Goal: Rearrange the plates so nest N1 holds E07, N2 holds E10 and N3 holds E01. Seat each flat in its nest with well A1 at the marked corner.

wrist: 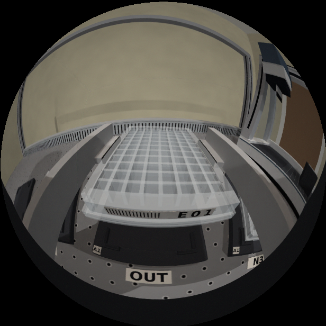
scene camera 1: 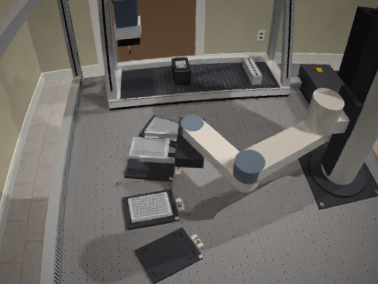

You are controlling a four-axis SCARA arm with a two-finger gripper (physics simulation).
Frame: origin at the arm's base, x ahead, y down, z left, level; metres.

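Seen in the pictures: gripper, fingertip midpoint: point(scene camera 1: 142, 145); arm's base at its link origin: point(scene camera 1: 336, 172).
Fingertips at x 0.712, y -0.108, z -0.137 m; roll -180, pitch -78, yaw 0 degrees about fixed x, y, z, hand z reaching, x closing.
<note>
Pixels of each thing's top centre, then the offset from my fingertips to it. "*": a spot on its surface instead.
- plate E01 at its top centre: point(scene camera 1: 149, 147) dx -0.023, dy +0.004, dz +0.005 m
- nest marked OUT at its top centre: point(scene camera 1: 150, 163) dx -0.021, dy +0.077, dz +0.013 m
- Nest N3 at a spot on its surface: point(scene camera 1: 149, 124) * dx -0.028, dy +0.068, dz -0.173 m
- Nest N2 at a spot on its surface: point(scene camera 1: 127, 218) * dx +0.067, dy +0.083, dz +0.224 m
- Nest N1 at its top centre: point(scene camera 1: 168, 253) dx -0.047, dy +0.079, dz +0.360 m
- black box at a spot on its surface: point(scene camera 1: 181, 75) * dx -0.177, dy -0.005, dz -0.378 m
- white strip block at a spot on its surface: point(scene camera 1: 252, 71) * dx -0.494, dy +0.001, dz -0.389 m
- dark box at a spot on its surface: point(scene camera 1: 320, 80) * dx -0.792, dy -0.020, dz -0.279 m
My gripper point(scene camera 1: 151, 148) point(wrist: 159, 131) is shut on plate E01 point(scene camera 1: 148, 147) point(wrist: 161, 172), a clear well plate held flat above the nest marked OUT point(scene camera 1: 149, 170) point(wrist: 155, 243). In the wrist view the plate looks squared with OUT, with a gap beneath it; OUT's A1 mark is at its near left corner. Nest N3 point(scene camera 1: 149, 123) point(wrist: 235, 240) holds a plate point(scene camera 1: 163, 125) point(wrist: 250, 225), partly hidden behind the held plate and gripper. Nest N2 point(scene camera 1: 127, 218) holds a plate point(scene camera 1: 150, 206) lying flat. Nest N1 point(scene camera 1: 169, 254) is empty. The codes on the two seated plates cannot be read.
A framed gantry deck point(scene camera 1: 200, 99) stands at the back, with a black box point(scene camera 1: 181, 75) and a white strip block point(scene camera 1: 252, 71) on it. A dark box point(scene camera 1: 320, 80) stands at the right back. My arm's base column point(scene camera 1: 345, 160) stands at the right.
</note>
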